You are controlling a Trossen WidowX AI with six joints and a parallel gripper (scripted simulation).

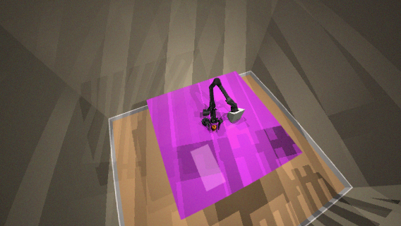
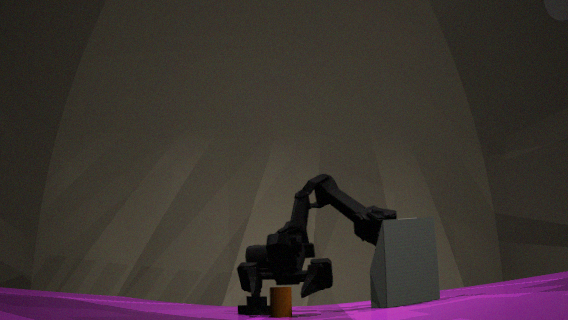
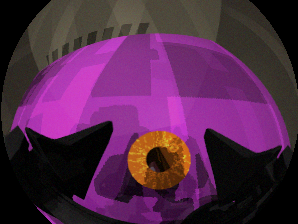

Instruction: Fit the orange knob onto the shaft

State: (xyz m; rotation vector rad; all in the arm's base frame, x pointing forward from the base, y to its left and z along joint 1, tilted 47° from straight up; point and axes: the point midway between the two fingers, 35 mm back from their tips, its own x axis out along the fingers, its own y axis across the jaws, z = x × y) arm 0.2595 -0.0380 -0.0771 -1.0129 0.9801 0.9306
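The orange knob lies 1 cm behind my gripper tip, 3 cm to the right of it and 1 cm below it. Also, from my gripper tip: dark round pedestal: 3 cm ahead, 14 cm to the right, 1 cm below.
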